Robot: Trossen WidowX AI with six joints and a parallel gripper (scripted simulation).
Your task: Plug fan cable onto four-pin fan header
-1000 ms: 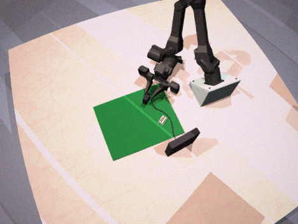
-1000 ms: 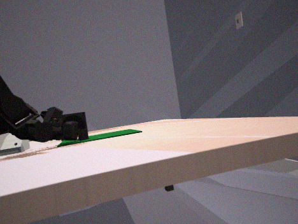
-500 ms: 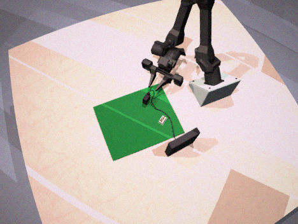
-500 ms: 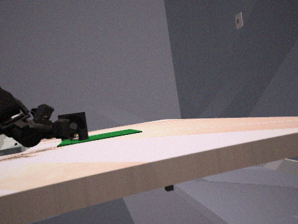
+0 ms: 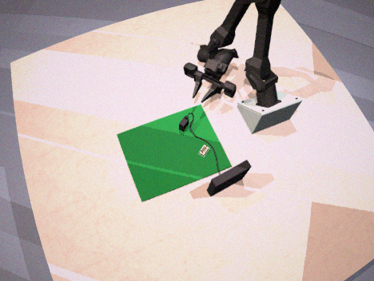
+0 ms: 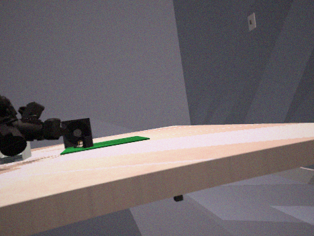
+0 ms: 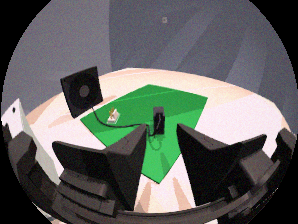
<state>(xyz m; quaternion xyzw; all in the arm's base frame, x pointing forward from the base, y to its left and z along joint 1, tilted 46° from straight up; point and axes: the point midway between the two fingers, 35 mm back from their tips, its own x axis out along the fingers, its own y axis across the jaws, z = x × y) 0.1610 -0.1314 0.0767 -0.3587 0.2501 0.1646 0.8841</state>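
The dark plug lies 70 mm ahead of my gripper tip, 40 mm to the left of it and 50 mm below it. The rest, counted from my gripper tip: green board 140 mm ahead, 90 mm to the left, 80 mm below; black fan 50 mm ahead, 260 mm to the left, 10 mm below.
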